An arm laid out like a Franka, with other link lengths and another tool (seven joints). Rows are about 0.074 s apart.
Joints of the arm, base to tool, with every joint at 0 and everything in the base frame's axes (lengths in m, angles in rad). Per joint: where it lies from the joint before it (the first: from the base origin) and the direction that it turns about. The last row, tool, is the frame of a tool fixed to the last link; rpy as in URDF.
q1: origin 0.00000 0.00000 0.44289 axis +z
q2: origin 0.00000 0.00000 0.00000 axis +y
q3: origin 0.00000 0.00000 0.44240 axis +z
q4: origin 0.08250 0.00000 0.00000 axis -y
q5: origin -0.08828 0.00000 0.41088 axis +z
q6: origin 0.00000 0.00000 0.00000 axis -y
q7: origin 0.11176 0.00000 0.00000 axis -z
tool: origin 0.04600 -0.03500 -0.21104 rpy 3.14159 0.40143 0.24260
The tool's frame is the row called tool.
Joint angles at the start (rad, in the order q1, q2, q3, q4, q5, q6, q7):
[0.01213 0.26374 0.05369 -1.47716 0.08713 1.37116 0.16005]
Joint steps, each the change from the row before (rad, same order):
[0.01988 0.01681 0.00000 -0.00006 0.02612 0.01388 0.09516]
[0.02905 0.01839 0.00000 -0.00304 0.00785 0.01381 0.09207]
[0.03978 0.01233 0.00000 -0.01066 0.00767 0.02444 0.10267]
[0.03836 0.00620 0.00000 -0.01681 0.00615 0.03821 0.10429]
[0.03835 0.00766 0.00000 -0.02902 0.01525 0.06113 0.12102]
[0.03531 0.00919 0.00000 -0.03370 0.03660 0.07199 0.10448]
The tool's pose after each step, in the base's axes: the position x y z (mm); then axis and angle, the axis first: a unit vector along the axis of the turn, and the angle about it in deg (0 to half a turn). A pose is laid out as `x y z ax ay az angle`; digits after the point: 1 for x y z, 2 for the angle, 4 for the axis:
681.0 36.0 601.7 -0.9239 -0.0464 0.3797 174.66
681.2 54.3 589.5 -0.9222 -0.0136 0.3866 174.77
678.9 79.8 578.7 -0.9209 0.0202 0.3892 175.13
676.2 104.3 569.9 -0.9213 0.0560 0.3849 175.38
672.9 130.8 555.7 -0.9206 0.1009 0.3773 174.86
668.9 160.5 538.3 -0.9178 0.1399 0.3715 172.93

